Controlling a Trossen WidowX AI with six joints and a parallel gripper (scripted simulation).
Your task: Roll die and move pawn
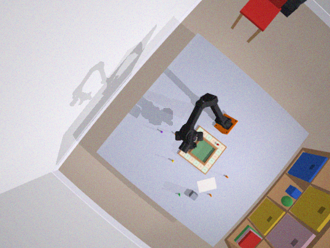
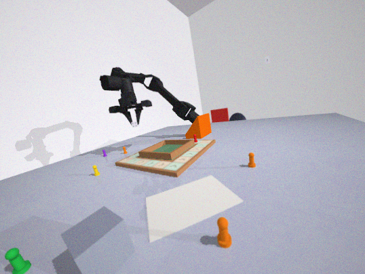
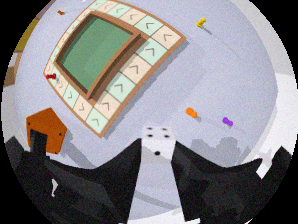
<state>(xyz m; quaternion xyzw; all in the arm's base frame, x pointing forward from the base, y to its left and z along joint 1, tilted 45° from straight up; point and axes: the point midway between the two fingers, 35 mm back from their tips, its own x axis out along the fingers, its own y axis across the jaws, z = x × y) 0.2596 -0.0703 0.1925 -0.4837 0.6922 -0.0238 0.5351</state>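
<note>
My gripper tip is now 250 mm to the right of the red pawn, 110 mm past it and 100 mm above it. The rest, counted from my gripper tip: white die (right at my gripper tip); purple pawn (150 mm to the right, 110 mm below, 110 mm ahead); dice tray (190 mm to the left, 120 mm below, 10 mm ahead).
</note>
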